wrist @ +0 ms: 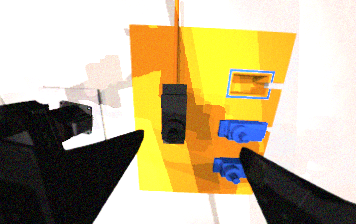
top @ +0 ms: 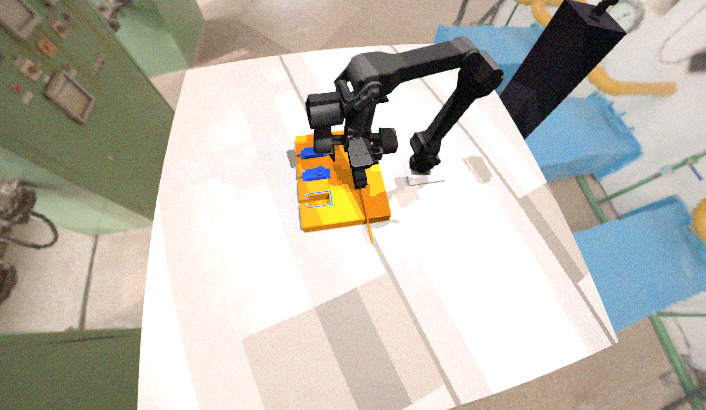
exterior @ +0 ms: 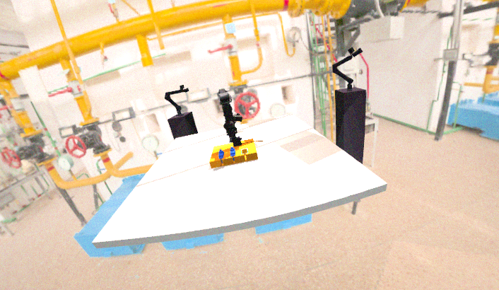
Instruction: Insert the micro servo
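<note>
My gripper tip is now 12 cm above the orange deck, 2 cm to the left of it and 1 cm past it.
</note>
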